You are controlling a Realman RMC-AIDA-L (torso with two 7-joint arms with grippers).
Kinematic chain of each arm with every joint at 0, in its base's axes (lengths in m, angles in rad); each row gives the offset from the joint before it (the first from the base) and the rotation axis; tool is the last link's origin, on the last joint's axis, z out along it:
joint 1: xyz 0 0 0.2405 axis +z
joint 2: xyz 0 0 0 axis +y
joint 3: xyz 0 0 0.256 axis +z
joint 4: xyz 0 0 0 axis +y
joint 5: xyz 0 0 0.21 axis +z
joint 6: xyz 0 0 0 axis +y
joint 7: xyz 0 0 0.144 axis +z
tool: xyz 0 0 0
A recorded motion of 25 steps. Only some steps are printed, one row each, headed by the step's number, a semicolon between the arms.
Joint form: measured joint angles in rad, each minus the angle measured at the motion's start. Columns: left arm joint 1, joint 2, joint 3, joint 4, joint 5, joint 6, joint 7; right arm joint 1, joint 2, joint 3, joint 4, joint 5, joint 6, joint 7.
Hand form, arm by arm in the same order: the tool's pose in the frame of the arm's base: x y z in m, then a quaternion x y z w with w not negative. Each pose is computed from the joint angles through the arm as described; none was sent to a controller.
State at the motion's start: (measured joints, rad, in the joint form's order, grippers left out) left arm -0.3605 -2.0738 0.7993 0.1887 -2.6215 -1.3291 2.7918; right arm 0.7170 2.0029 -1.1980 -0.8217 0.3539 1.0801 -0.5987
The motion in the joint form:
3: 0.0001 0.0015 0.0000 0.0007 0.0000 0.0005 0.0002; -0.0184 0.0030 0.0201 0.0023 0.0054 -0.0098 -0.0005
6: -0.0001 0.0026 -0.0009 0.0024 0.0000 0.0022 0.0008; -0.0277 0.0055 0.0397 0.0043 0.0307 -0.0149 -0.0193
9: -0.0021 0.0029 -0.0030 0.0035 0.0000 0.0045 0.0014; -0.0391 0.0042 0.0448 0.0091 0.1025 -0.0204 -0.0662
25: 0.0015 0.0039 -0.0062 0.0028 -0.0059 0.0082 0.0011; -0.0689 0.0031 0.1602 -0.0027 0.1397 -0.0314 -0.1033
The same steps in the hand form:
3: -0.3589 0.3136 0.0703 -0.60437 -0.19531 -0.35276 0.68713; 0.2879 0.4127 0.0214 -0.83064 0.41381 -0.18512 0.32331
6: -0.3591 0.3139 0.0711 -0.60417 -0.19460 -0.35201 0.68790; 0.2900 0.4109 0.0207 -0.83139 0.42084 -0.17124 0.31994
9: -0.3589 0.3148 0.0717 -0.60369 -0.19428 -0.35183 0.68850; 0.2884 0.4091 0.0167 -0.84082 0.42084 -0.14714 0.30704
25: -0.3615 0.3134 0.0730 -0.59998 -0.19787 -0.34978 0.69175; 0.3003 0.4080 0.0326 -0.82410 0.45364 -0.09947 0.32431

